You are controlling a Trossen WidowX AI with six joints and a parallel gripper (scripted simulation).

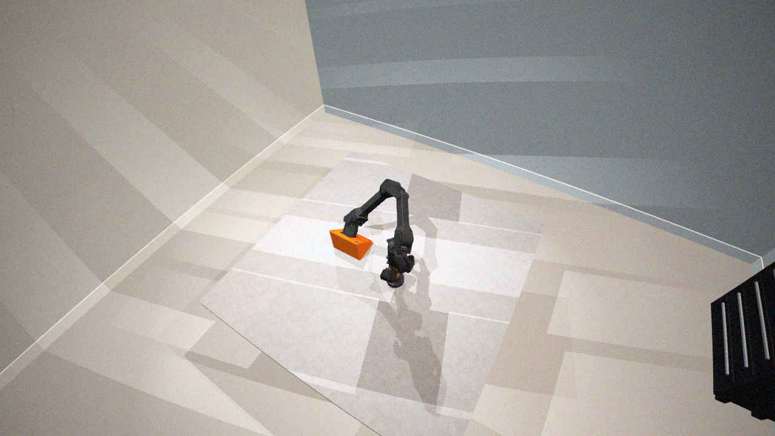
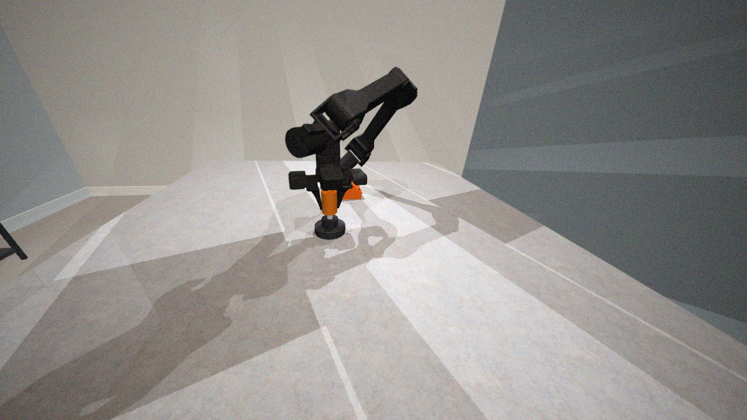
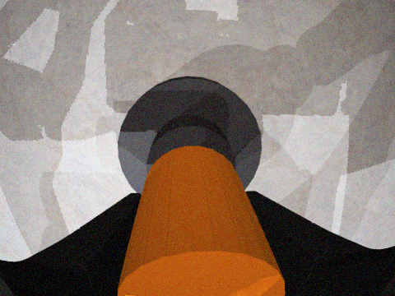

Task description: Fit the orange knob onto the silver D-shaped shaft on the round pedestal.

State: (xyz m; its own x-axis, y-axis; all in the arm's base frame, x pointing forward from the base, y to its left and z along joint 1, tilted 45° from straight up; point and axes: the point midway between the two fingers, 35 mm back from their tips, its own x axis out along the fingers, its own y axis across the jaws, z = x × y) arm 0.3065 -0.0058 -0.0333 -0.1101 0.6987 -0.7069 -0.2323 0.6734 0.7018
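Right now the orange knob is 30 mm above my gripper tip. The rest, counted from my gripper tip: round dark pedestal: 40 mm below.
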